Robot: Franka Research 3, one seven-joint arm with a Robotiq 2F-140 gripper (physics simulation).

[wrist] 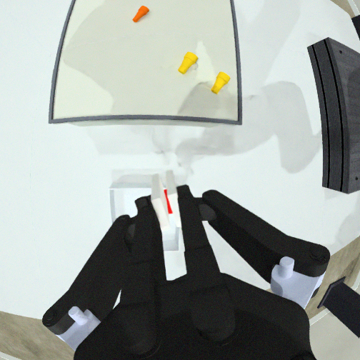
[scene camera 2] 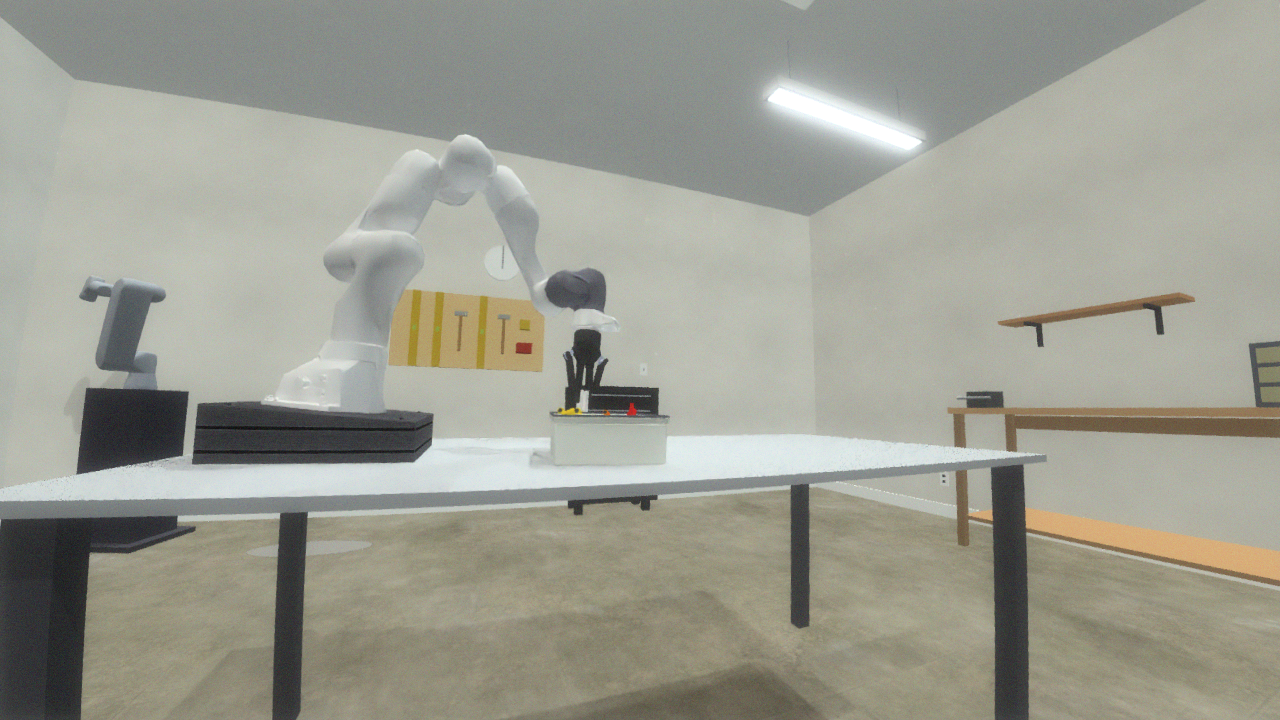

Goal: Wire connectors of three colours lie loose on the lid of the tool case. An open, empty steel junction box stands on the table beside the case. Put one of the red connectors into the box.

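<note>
My gripper (scene camera 2: 584,400) (wrist: 165,183) is shut on a red connector (wrist: 168,201), of which a thin strip shows between the pale finger pads in the wrist view. It points down, over the open steel junction box (wrist: 114,205), whose right part is hidden by the fingers. The pale tool case (scene camera 2: 608,444) (wrist: 115,90) stands beside the box. On its lid lie an orange connector (scene camera 2: 607,412) (wrist: 141,13), a yellow connector (wrist: 188,62) and another yellow connector (wrist: 220,82). Red (scene camera 2: 631,409) also shows on the lid in the scene view. The exact height above the box is unclear.
The arm's black base block (scene camera 2: 313,432) (wrist: 337,115) stands on the white table (scene camera 2: 760,458) (wrist: 30,150). A black object (scene camera 2: 631,398) shows behind the case in the scene view. A wooden bench (scene camera 2: 1118,411) stands at the right.
</note>
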